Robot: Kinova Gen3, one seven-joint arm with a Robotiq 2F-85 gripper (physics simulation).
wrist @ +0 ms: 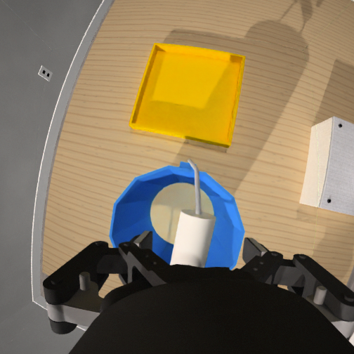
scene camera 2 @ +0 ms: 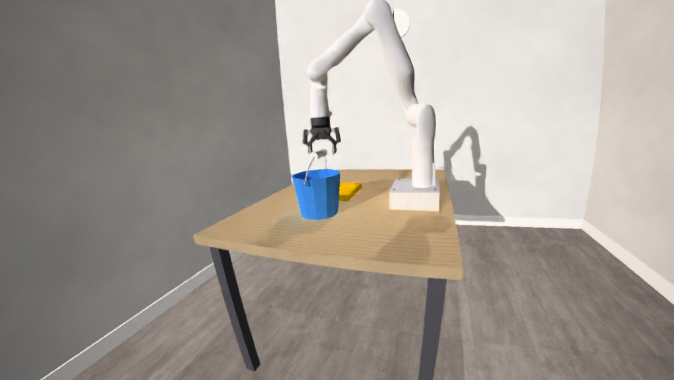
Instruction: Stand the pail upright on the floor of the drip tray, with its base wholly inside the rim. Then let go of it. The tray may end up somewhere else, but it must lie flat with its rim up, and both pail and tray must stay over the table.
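Places are measured from the arm's base along level axes (x down, y right, z back), in millimetres.
Pixels of known places: gripper, fingertip midpoint: [scene camera 2: 322,154]; arm's base at its link origin: [scene camera 2: 423,184].
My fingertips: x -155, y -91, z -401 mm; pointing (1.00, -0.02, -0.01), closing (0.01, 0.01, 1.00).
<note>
For each thing: its middle in the pictures, then the offset to it from my fingertips. "spot": a spot on its surface instead. Level surfaces: height alone.
- blue pail at a spot on its surface: [scene camera 2: 318,196] spot: dz -3, dx +142, dy -101 mm
- white grip at the middle of its body: [scene camera 2: 319,154] dz -8, dx -5, dy -22 mm
- yellow drip tray at the middle of its body: [scene camera 2: 333,190] dz -32, dx +223, dy +276 mm
- wooden table at its surface level: dx +237 mm
The blue pail [scene camera 2: 318,196] [wrist: 126,220] stands upright on the table, beside the tray. Its wire handle is raised, with a white grip [scene camera 2: 320,154] [wrist: 193,238] at the top. The yellow drip tray [scene camera 2: 350,191] [wrist: 192,95] lies flat with its rim up; in the scene view the pail hides part of it. My gripper [scene camera 2: 321,151] [wrist: 197,244] points down and is open, with its fingertips close above or around the white grip, one on each side. It holds nothing. The lower end of the grip is hidden in the wrist view.
The wooden table [scene camera 2: 350,245] [wrist: 270,200] carries the arm's pale base block [scene camera 2: 414,201] [wrist: 332,165], to the right of pail and tray. The table's left edge runs beside them, with a grey wall [scene camera 2: 150,125] beyond it. The arm arches high over the table.
</note>
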